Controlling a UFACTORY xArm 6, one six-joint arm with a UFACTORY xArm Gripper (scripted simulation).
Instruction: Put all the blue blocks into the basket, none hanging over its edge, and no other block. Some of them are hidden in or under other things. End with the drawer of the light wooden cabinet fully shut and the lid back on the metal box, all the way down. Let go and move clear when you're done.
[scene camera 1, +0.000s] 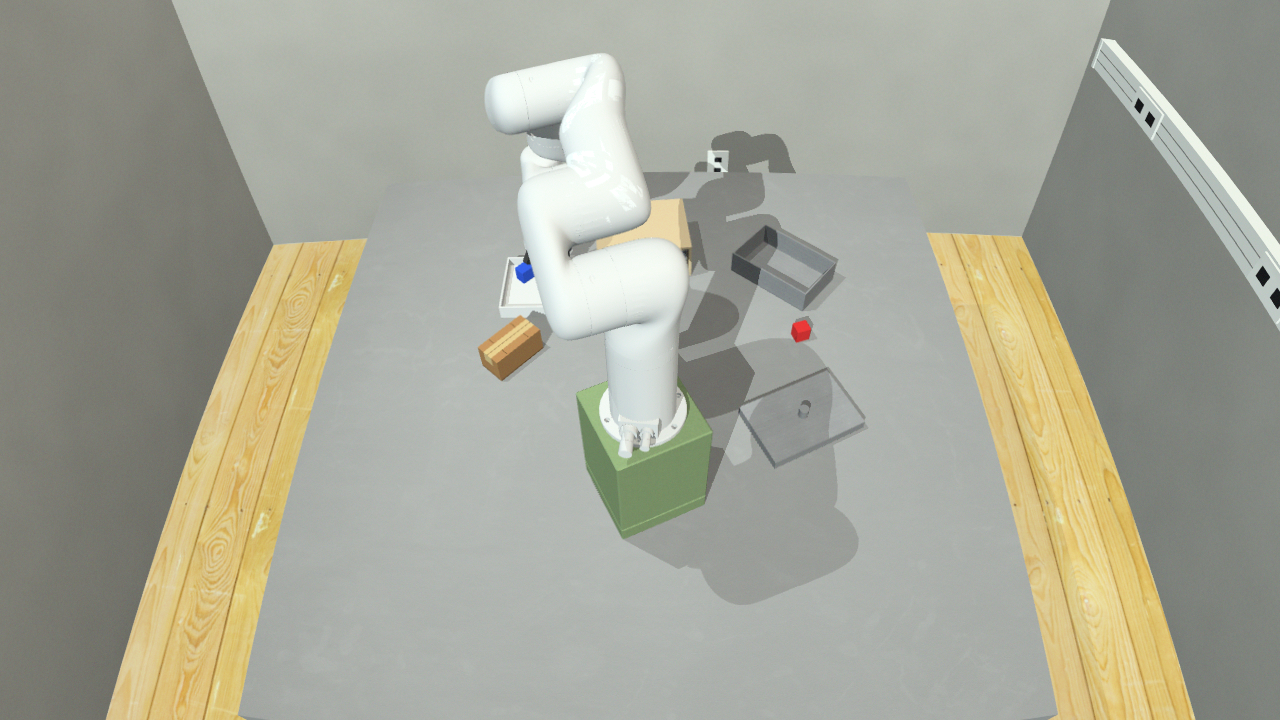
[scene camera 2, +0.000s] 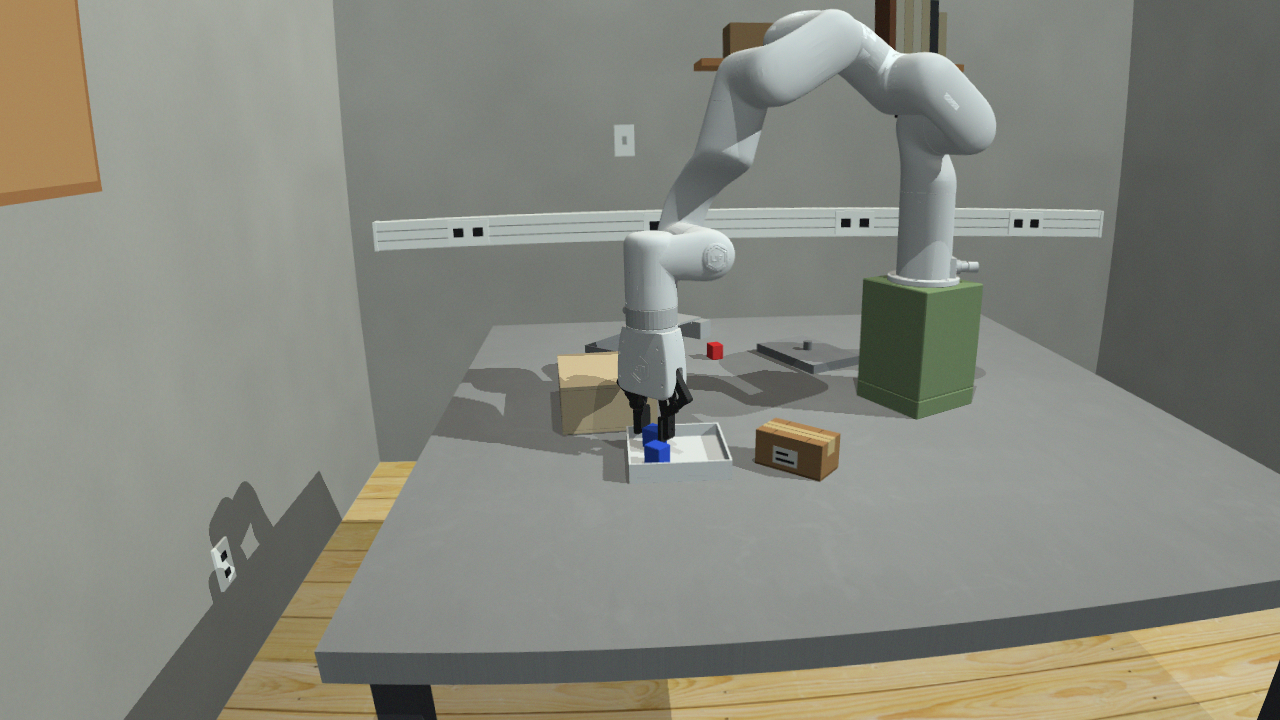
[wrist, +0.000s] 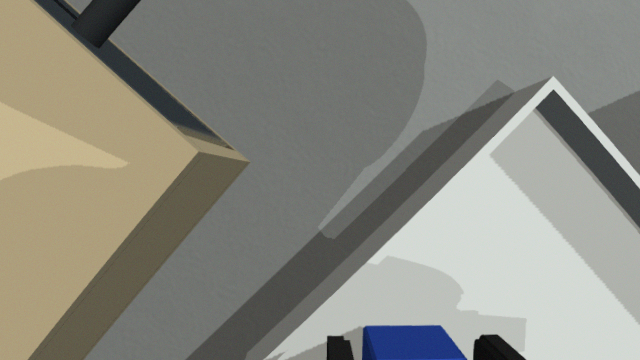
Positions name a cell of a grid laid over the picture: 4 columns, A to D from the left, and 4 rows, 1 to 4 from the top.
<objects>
white basket: scene camera 1 B2; scene camera 2 C3; wrist D3
light wooden cabinet: scene camera 1 C2; scene camera 2 B3; wrist A2
brown cardboard box: scene camera 1 B2; scene camera 2 C3; not seen in the wrist view (out of frame)
</objects>
